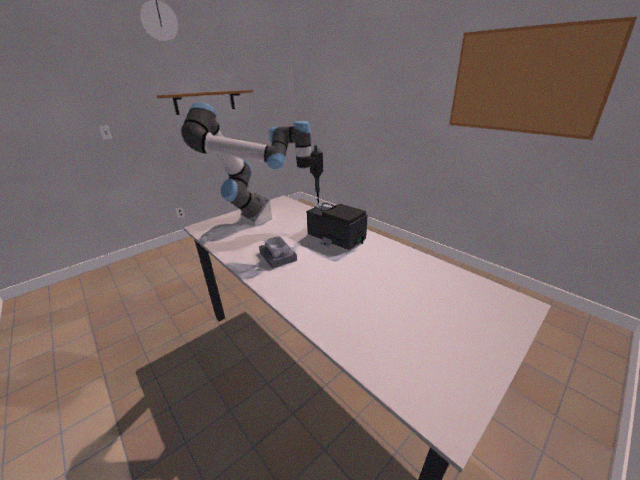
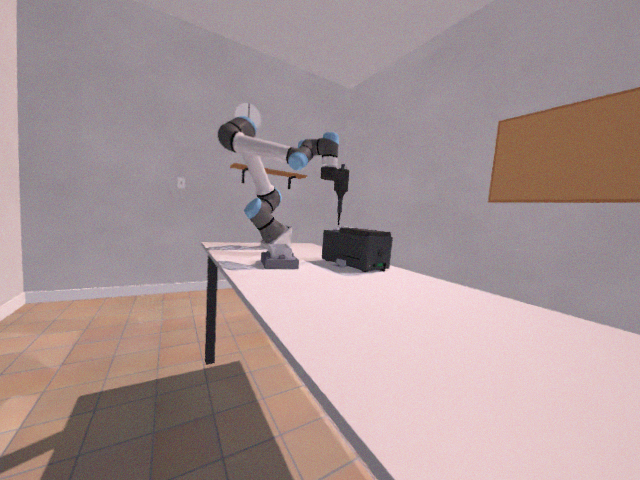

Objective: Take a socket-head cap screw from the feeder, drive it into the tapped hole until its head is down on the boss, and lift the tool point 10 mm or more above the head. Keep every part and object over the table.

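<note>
The black screw feeder [image 1: 338,227] [image 2: 356,249] stands on the table toward the robot's end. My screwdriver [image 1: 317,198] [image 2: 339,219] points straight down, its tip at the feeder's open left end, at or just above the pick-up area. Whether the tip touches a screw there, or carries one, is too small to tell. The grey part with the boss [image 1: 278,246] [image 2: 280,251] sits on a dark base [image 1: 279,260] [image 2: 279,263] to the left of the feeder, apart from the tool. Its tapped hole cannot be made out.
The white table [image 1: 392,320] [image 2: 413,351] carries the robot base [image 1: 258,209] [image 2: 281,237] at its far end. A small grey piece [image 1: 325,241] [image 2: 341,262] shows at the feeder's near lower side. A wall shelf [image 1: 205,94] [image 2: 273,172] hangs behind the arm.
</note>
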